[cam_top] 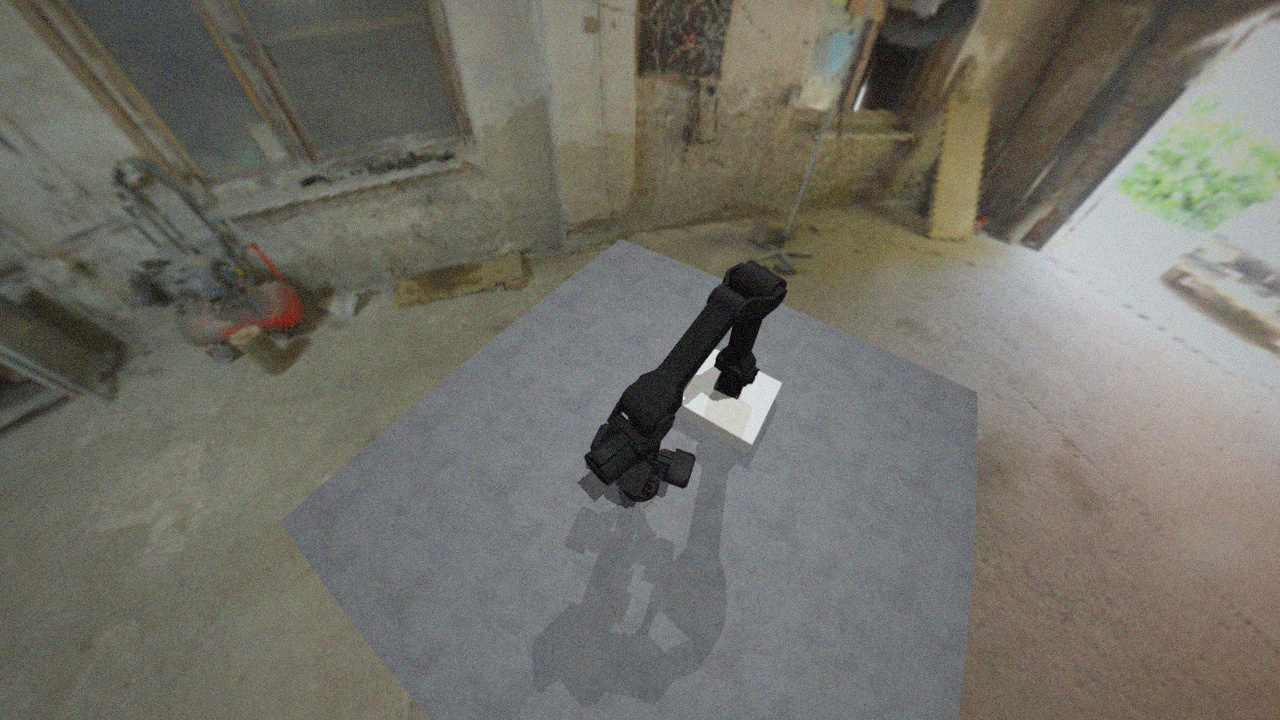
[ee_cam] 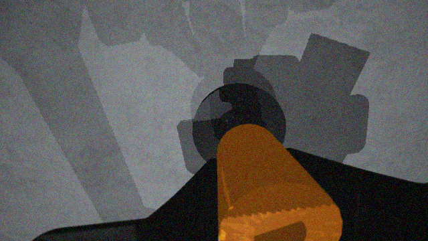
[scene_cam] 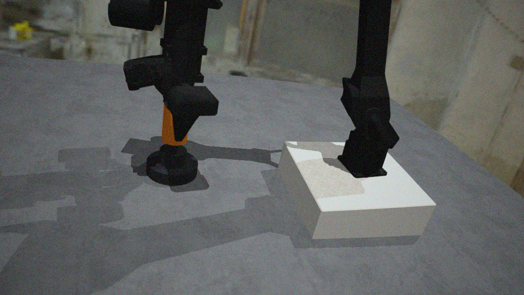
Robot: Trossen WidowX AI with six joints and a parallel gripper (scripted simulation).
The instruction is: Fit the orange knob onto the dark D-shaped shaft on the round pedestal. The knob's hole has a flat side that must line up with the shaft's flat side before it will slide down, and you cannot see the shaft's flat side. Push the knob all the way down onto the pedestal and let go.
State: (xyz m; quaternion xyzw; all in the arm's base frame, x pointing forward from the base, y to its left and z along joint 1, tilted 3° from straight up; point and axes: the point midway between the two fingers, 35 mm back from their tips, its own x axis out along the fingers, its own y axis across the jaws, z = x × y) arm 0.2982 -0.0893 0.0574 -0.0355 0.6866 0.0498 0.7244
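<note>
Now: the orange knob 2 cm above my gripper tip. Also, from my gripper tip: short shaft 4 cm below.
</note>
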